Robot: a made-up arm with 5 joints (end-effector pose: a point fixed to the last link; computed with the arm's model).
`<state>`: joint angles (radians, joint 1 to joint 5).
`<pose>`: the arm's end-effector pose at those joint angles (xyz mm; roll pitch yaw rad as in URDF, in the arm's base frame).
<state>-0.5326 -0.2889 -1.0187 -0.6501 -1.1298</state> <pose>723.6 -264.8 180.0 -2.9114 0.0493 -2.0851</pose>
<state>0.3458 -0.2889 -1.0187 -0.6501 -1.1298</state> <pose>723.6 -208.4 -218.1 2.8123 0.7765 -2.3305</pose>
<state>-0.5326 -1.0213 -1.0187 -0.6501 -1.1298</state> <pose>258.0 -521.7 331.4 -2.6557 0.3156 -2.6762</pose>
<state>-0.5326 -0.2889 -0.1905 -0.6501 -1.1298</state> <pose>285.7 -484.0 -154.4 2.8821 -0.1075 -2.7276</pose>
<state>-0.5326 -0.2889 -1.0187 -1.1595 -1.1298</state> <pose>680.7 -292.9 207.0 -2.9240 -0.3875 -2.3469</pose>
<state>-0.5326 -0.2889 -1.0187 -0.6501 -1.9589</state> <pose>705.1 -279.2 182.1 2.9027 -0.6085 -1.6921</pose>
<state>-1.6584 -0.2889 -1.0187 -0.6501 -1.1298</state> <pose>723.6 118.0 508.7 -2.1530 -0.8690 -2.4357</pose>
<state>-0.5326 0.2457 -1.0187 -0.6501 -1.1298</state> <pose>870.1 63.0 -13.2 3.1136 -0.0265 -1.6246</pose>
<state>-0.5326 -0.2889 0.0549 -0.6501 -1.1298</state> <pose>116.5 -471.8 -215.7 2.7635 -0.2085 -2.8996</pose>
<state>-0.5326 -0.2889 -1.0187 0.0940 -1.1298</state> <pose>773.8 -198.2 183.9 -2.6506 0.6382 -1.5999</pose>
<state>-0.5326 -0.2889 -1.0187 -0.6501 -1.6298</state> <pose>711.8 -273.1 179.0 3.1351 -0.3688 -1.8985</pose>
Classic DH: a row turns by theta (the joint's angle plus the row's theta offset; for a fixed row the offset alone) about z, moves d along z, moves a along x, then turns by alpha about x. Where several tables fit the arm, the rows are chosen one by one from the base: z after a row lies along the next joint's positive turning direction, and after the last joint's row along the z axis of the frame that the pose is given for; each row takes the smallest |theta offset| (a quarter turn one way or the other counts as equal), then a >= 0, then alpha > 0; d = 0 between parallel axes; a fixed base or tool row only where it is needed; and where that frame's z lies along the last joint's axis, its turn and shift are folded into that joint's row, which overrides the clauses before.
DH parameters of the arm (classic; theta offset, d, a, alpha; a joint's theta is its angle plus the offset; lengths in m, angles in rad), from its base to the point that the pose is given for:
base (fixed): 1.5708 0.041 0.187 1.5708
joint 1: 0 0.102 -0.002 -1.5708
joint 2: 1.5044 0.0631 -0.0462 1.9736
joint 3: -0.5293 0.1892 0.1238 2.0629
joint 4: -0.469 0.7016 0.0154 -0.8668
joint 5: -1.5599 0.1155 0.0048 1.09
tool (fixed): 2.6666 0.0325 0 0

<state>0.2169 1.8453 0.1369 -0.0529 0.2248</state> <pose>450.2 563.1 -469.5 1.9722 0.6521 -2.5452</pose>
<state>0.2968 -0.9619 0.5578 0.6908 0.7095</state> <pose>-280.4 218.9 -550.3 2.2708 0.3905 -0.0353</pose>
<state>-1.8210 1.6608 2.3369 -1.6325 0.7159</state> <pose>184.5 792.9 482.0 0.1244 0.7642 2.2494</pose>
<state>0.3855 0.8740 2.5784 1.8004 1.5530</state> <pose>-300.8 -379.4 324.2 0.9973 0.6376 -0.6649</pose>
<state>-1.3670 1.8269 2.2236 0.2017 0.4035</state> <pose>240.7 363.3 755.5 -0.9810 -0.1545 -2.7768</pose>
